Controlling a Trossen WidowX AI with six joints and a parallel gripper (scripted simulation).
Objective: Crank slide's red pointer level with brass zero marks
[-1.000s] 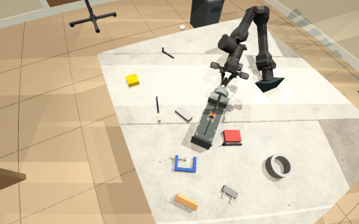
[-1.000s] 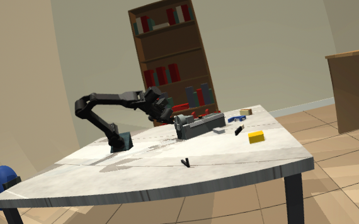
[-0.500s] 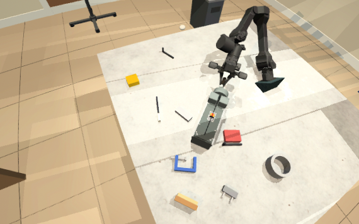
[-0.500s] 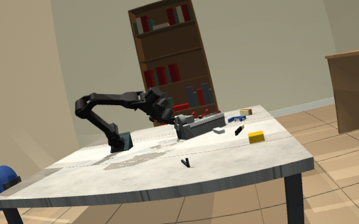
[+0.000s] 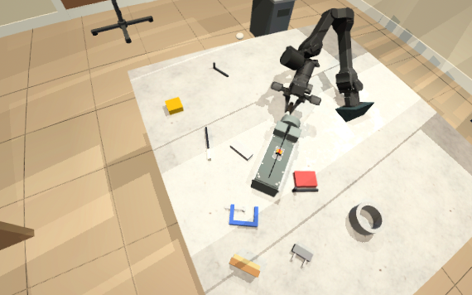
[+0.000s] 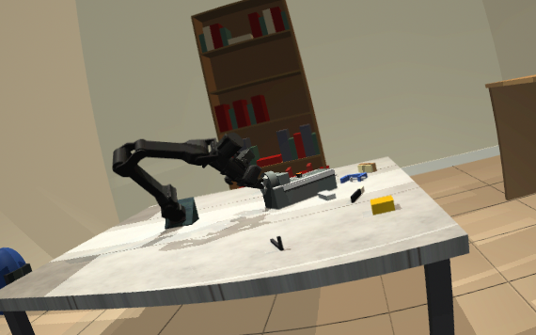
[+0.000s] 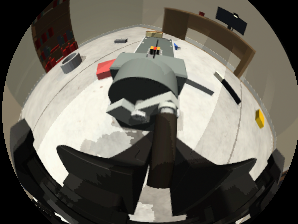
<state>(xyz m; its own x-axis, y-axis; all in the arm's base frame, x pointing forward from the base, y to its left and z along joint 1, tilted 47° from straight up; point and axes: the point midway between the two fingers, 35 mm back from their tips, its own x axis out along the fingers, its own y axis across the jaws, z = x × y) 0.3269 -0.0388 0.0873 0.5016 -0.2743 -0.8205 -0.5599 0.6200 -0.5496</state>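
Right now my gripper tip is 1 cm past the crank handle, 1 cm to the left of it and 3 cm below it. The rest, counted from my gripper tip: grey block 20 cm ahead, 1 cm to the left, 7 cm below; red pointer 12 cm ahead, 11 cm to the left; red block 7 cm ahead, 22 cm to the left, 7 cm below.
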